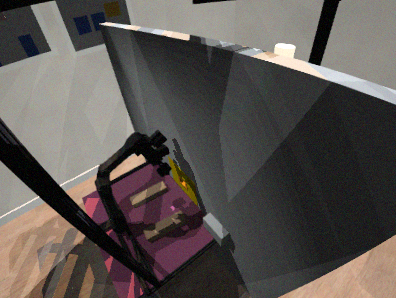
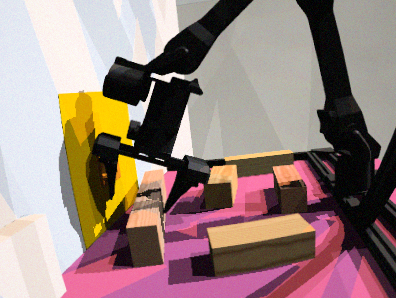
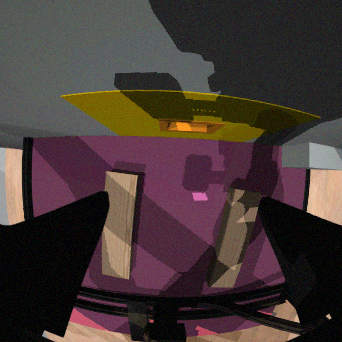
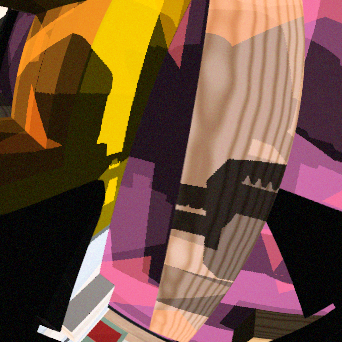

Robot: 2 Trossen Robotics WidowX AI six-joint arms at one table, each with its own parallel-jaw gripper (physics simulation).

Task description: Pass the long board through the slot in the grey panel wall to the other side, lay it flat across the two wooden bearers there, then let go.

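Pixels of known places: left gripper, fingertip midpoint: (image 3: 187, 202); right gripper, fingertip midpoint: (image 4: 185, 190); left arm's base, origin of the base link: (image 1: 121, 228) (image 3: 164, 310); right arm's base, origin of the base link: (image 2: 356, 189).
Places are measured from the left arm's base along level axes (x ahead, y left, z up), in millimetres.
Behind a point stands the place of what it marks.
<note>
The long board (image 2: 145, 219) @(x 595, y -173, z 38 mm) (image 4: 245, 100) @(x 550, y -7, z 38 mm) lies on the pink mat beside the panel wall (image 1: 280, 165) @(x 432, y -531, z 674 mm) (image 2: 30, 135) @(x 483, y -232, z 167 mm) (image 3: 65, 50) @(x 433, y 70, z 278 mm). My right gripper (image 2: 140, 204) @(x 542, y -59, z 18 mm) (image 4: 185, 190) @(x 542, y -59, z 18 mm) is open and empty, pointing down over the board, its fingers to either side of it. The slot (image 1: 184, 184) @(x 439, y -21, z 63 mm) (image 2: 104, 177) @(x 473, y -25, z 63 mm) (image 3: 186, 126) @(x 437, y -20, z 63 mm) has an orange lining and a yellow surround. On the other side, two wooden bearers, one (image 1: 149, 194) @(x 239, y 87, z 19 mm) (image 3: 120, 225) @(x 249, y 97, z 19 mm) and another (image 1: 164, 226) @(x 206, y -153, z 19 mm) (image 3: 235, 245) @(x 208, y -144, z 19 mm), lie apart on the mat. My left gripper (image 1: 162, 160) (image 3: 187, 202) @(x 351, y -1, z 257 mm) is open and empty above them.
On the board's side, wooden blocks (image 2: 220, 189) @(x 671, y 20, z 16 mm) (image 2: 291, 192) @(x 793, y -36, z 17 mm) (image 2: 261, 245) @(x 741, y -212, z 13 mm) (image 2: 260, 162) @(x 746, y 242, z 11 mm) lie right of the board. A pale block (image 2: 30, 255) @(x 513, y -314, z 51 mm) stands against the wall at the lower left. On the bearer side, a grey block (image 1: 216, 229) @(x 396, y -362, z 81 mm) (image 3: 310, 155) @(x 405, y -275, z 81 mm) juts by the wall.
</note>
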